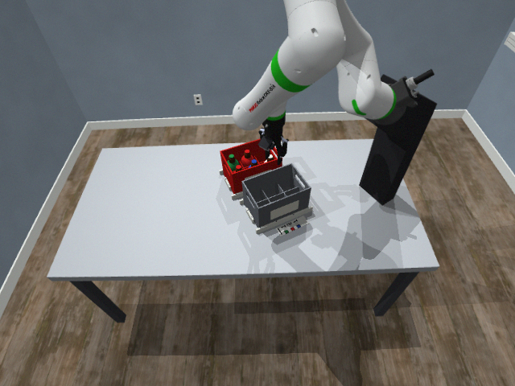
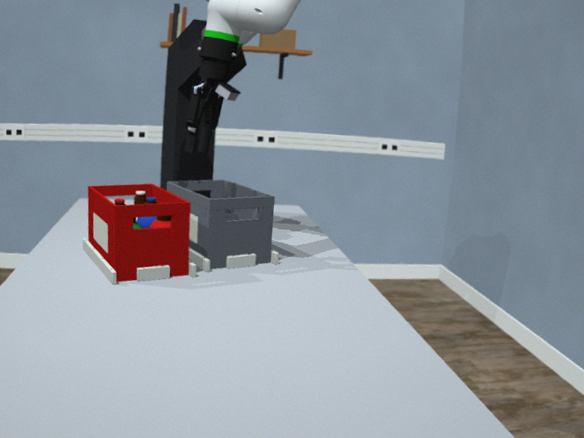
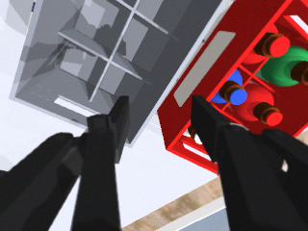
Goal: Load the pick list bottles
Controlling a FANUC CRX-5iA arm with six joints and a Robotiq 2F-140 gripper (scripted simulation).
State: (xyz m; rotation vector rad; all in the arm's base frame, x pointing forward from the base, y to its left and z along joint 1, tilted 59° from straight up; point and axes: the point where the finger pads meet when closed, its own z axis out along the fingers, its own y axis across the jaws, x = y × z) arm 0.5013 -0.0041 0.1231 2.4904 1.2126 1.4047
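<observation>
Now: hand 25 cm short of the green-label bottle, 21 cm above it and 8 cm to the left of it. Round my hand: white-capped bottle (21 cm below, 14 cm to the right, 6 cm ahead); then grey crate (22 cm below, 5 cm to the left, 3 cm behind); then blue-label bottle (21 cm below, 12 cm ahead, 8 cm to the right).
</observation>
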